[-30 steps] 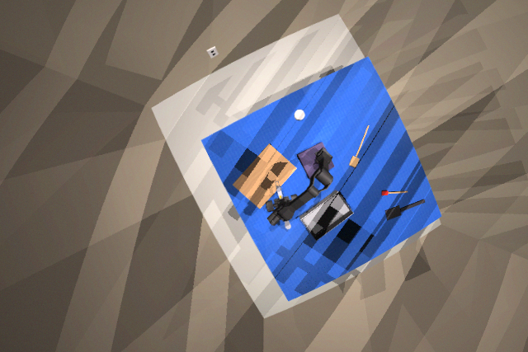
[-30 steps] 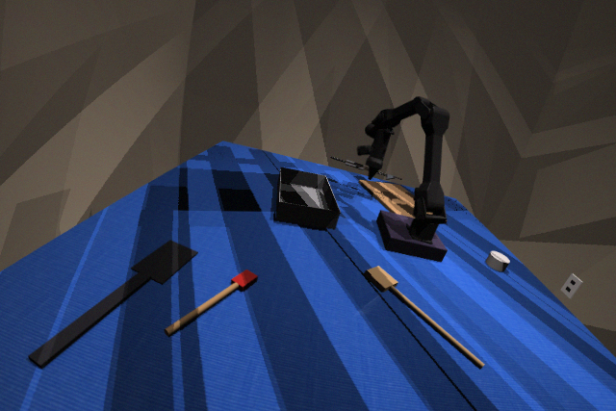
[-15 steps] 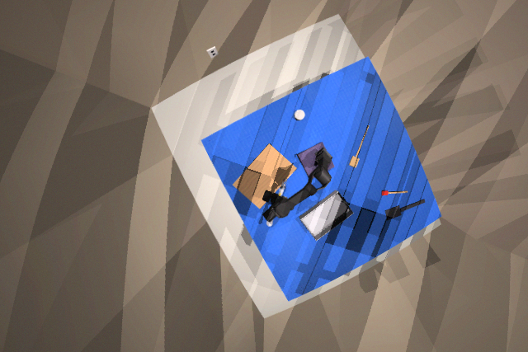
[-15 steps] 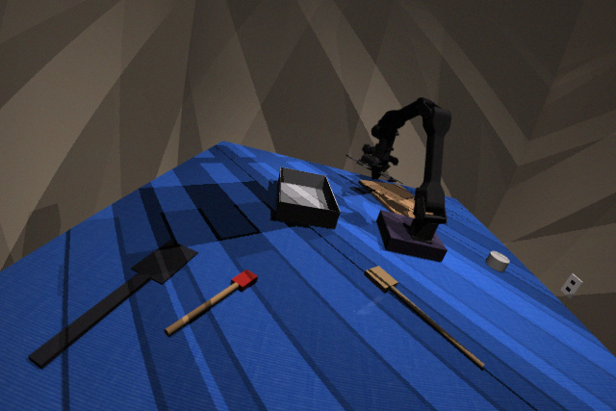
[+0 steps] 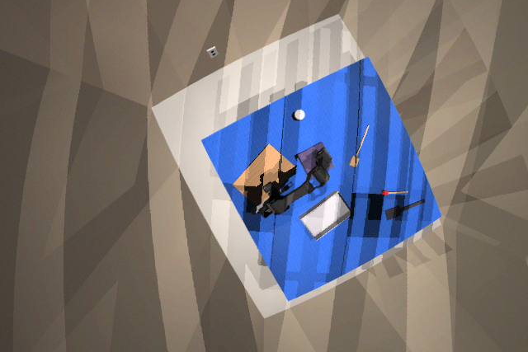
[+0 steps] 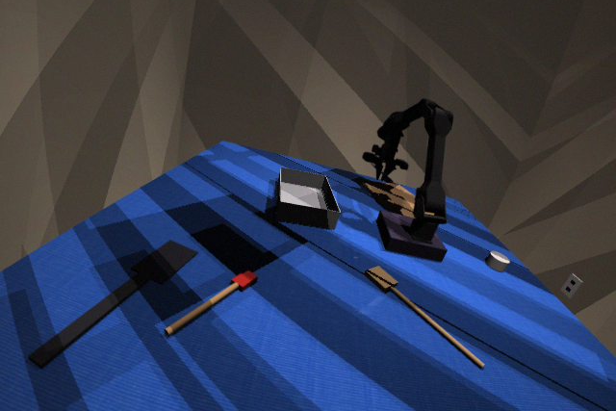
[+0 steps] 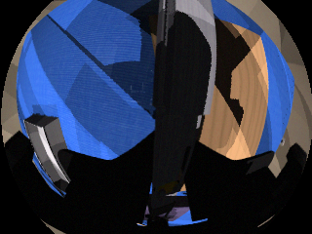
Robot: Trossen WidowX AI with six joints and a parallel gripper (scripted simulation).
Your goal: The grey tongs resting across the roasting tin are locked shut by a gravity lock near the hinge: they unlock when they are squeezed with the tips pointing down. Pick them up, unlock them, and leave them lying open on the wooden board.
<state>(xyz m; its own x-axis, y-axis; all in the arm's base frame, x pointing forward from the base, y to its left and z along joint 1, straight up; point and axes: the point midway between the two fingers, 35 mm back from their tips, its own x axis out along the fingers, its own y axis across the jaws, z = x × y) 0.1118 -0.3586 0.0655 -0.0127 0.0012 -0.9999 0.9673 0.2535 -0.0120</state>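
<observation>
My gripper tip is 40 mm below the yellow lock piece, 20 mm to the right of it and 10 mm past it. Round my gripper tip: roasting tin (270 mm ahead, 250 mm to the left, 50 mm below); then white cylinder (400 mm behind, 330 mm to the left, 60 mm below); then board (120 mm behind, 70 mm below, 30 mm to the right).
</observation>
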